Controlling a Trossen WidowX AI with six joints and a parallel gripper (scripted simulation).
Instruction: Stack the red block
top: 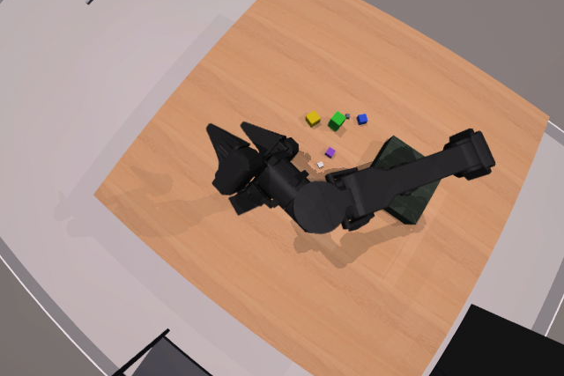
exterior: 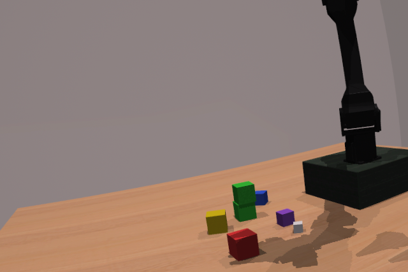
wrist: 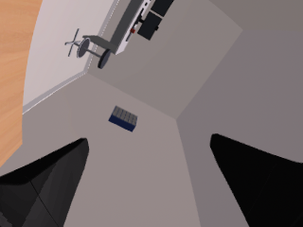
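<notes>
Now: the red block 480 mm below my gripper tip, 120 mm to the right of it and 20 mm behind it. Also, from my gripper tip: small white block 490 mm below, 150 mm to the right, 140 mm behind; purple block 480 mm below, 200 mm to the right, 140 mm behind; yellow block 480 mm below, 270 mm to the right, 20 mm behind.
</notes>
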